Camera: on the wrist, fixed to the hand. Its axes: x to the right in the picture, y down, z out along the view.
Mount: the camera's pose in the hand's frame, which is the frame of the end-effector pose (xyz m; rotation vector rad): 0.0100 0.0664 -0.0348 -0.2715 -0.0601 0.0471
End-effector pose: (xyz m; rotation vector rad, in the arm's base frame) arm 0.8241 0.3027 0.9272 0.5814 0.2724 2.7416
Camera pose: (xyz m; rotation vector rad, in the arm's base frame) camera 0.7826 0.2404 0.9161 0.5994 -0.1283 2.7352
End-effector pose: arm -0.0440 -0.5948 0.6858 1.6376 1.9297 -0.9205
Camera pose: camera 0.0218 -0.5576 0.6890 1.4739 1.8740 -0.6488
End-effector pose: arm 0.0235 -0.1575 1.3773 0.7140 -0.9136 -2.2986
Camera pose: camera 0.0588 -0.2198 1.4015 0.5042 -0.6193 -2.3521
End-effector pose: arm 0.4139 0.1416 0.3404 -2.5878 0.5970 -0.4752
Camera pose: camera 0.3861 0.0713 0.3398 -2.8239 0.7452 -0.3181
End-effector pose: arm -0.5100 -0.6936 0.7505 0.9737 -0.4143 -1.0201
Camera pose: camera -0.4462 -0.6739 0.7860 0.6886 -0.3364 -1.0344
